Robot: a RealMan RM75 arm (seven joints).
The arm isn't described. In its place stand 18 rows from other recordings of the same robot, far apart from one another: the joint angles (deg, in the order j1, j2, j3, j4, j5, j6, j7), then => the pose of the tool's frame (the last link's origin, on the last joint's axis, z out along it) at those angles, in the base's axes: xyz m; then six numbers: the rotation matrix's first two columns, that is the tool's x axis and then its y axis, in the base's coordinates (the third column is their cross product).
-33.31, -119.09, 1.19, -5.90, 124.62, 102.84, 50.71 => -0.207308, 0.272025, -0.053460, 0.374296, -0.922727, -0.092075, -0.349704, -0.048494, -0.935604
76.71, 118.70, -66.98, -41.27, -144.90, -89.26, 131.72 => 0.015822, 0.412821, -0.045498, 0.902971, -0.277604, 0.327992, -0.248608, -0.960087, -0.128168
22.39, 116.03, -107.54, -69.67, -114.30, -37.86, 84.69 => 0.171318, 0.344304, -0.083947, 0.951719, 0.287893, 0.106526, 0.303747, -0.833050, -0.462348
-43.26, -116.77, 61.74, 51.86, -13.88, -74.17, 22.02 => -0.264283, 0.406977, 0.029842, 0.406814, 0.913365, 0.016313, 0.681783, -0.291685, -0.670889
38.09, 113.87, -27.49, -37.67, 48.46, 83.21, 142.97 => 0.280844, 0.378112, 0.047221, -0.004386, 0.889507, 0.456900, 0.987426, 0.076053, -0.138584
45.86, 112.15, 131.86, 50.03, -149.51, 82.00, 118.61 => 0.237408, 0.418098, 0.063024, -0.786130, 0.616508, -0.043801, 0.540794, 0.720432, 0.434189
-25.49, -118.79, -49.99, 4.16, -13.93, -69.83, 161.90 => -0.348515, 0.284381, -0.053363, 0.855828, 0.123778, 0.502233, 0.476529, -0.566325, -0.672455
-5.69, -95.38, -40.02, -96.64, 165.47, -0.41, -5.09 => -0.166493, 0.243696, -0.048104, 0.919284, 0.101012, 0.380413, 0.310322, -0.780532, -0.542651
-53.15, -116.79, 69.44, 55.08, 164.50, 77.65, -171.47 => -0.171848, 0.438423, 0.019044, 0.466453, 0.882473, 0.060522, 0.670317, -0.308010, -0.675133
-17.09, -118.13, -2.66, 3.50, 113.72, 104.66, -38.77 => -0.308898, 0.230463, 0.001793, 0.406849, -0.080021, 0.909984, 0.669279, -0.651870, -0.356555
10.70, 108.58, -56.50, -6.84, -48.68, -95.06, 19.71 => 0.373337, 0.230795, 0.076446, 0.784049, 0.235802, -0.574164, -0.461614, -0.396877, -0.793348
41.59, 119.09, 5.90, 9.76, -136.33, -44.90, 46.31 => 0.262520, 0.343568, -0.130050, 0.737066, -0.459734, -0.495357, -0.653597, -0.671331, -0.349465
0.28, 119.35, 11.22, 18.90, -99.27, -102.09, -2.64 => 0.339224, 0.153481, -0.009354, 0.681128, 0.272556, -0.679542, -0.712420, 0.032632, -0.700995
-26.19, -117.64, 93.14, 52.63, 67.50, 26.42, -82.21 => -0.196630, 0.409410, -0.030821, 0.780558, 0.228644, 0.581766, 0.587243, -0.587134, -0.557153
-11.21, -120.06, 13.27, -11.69, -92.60, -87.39, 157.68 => -0.338852, 0.200969, -0.054748, 0.467114, 0.063276, 0.881930, 0.850867, -0.303447, -0.428889
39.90, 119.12, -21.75, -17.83, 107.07, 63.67, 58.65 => 0.261033, 0.425553, 0.052057, -0.380614, -0.017101, 0.924576, 0.852684, 0.380429, 0.358055
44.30, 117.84, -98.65, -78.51, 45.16, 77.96, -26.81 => 0.071760, 0.346650, -0.062780, 0.911821, -0.376807, 0.163090, -0.327218, -0.906825, -0.265702
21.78, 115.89, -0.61, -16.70, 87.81, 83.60, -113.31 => 0.366365, 0.301054, 0.085846, 0.257381, 0.008825, -0.966270, -0.926008, -0.283523, -0.249246
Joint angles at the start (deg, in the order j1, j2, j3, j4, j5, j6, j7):
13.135 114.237 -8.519 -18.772 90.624 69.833 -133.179
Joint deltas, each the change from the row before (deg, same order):
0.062 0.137 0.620 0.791 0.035 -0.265 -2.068
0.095 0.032 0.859 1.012 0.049 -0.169 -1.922
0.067 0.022 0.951 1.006 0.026 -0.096 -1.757
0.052 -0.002 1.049 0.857 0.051 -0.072 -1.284
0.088 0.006 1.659 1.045 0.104 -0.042 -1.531
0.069 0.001 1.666 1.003 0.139 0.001 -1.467
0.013 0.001 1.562 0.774 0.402 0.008 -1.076
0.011 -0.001 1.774 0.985 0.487 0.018 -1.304
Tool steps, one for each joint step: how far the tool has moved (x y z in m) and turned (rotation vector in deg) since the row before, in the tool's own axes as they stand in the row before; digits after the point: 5 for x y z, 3 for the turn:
0.00293 0.00162 -0.00018 0.466 0.082 -0.992
0.00258 0.00134 -0.00022 0.556 -0.060 -0.656
0.00239 0.00124 -0.00047 0.587 -0.111 -0.476
0.00167 0.00037 -0.00062 0.725 -0.206 -0.119
0.00149 -0.00021 -0.00085 1.188 -0.464 0.043
0.00122 -0.00037 -0.00090 1.220 -0.510 0.084
0.00044 -0.00156 -0.00115 1.430 -0.629 0.325
0.00070 -0.00142 -0.00128 1.625 -0.698 0.395

